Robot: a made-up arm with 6 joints.
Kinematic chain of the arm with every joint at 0, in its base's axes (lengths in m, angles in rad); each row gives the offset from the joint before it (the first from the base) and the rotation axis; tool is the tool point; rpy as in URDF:
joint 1: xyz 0 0 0.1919 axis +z
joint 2: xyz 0 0 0 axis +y
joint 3: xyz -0.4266 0 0.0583 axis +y
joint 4: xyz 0.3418 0 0.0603 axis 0.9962 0 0.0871
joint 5: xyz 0 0 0 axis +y
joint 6: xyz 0.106 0 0.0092 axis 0.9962 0 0.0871
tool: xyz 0 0 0 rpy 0 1.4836 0
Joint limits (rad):
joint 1: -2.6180..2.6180
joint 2: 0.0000..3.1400
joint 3: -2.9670..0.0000
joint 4: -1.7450..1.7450
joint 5: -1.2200..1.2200
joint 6: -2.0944..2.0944
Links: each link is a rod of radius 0.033 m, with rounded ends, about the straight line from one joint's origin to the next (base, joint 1, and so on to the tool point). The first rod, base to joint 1, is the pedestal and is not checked.
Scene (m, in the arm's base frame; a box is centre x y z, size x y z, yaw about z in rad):
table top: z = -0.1
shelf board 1: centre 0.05 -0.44 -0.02 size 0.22 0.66 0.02 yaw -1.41
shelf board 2: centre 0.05 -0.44 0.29 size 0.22 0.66 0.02 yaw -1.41
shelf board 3: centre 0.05 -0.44 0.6 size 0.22 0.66 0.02 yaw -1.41
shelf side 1: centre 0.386 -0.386 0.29 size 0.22 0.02 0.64 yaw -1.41
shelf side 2: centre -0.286 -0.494 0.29 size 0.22 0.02 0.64 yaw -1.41
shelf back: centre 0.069 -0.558 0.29 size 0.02 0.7 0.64 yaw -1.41
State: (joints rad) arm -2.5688 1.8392 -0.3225 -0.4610 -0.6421 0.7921
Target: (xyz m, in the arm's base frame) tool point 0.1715 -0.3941 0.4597
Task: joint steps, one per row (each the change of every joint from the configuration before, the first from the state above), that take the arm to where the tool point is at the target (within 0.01 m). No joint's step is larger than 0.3 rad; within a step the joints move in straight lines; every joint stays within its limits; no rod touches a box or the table.
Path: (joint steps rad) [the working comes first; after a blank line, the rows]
Joints at the target: -1.2674 1.5099 -0.8084 -0.6122 -0.8503 0.7921
Straight joint move there: touches shelf board 2.

1: 0.2739 -0.2234 -0.0086 -0.0075 0.2118 -0.2146
2: 0.2739 -0.2234 -0.0085 -0.0075 0.2117 -0.2145
3: 0.2739 -0.2234 -0.0086 -0.0074 0.2118 -0.2146
4: 0.2738 -0.2234 -0.0085 -0.0075 0.2117 -0.2145
5: 0.2739 -0.2234 -0.0086 -0.0075 0.2118 -0.2146
6: 0.2739 -0.2234 -0.0086 -0.0075 0.2117 -0.2146
7: -0.0684 0.2022 -0.0869 -0.0213 -0.2957 0.2575
8: -0.0684 0.2022 -0.0869 -0.0212 -0.2958 0.2575
9: -0.0683 0.2022 -0.0869 -0.0213 -0.2957 0.2575
10: -0.0684 0.2023 -0.0869 -0.0212 -0.2957 0.2574
11: -0.0684 0.2022 -0.0869 -0.0213 -0.2958 0.2575

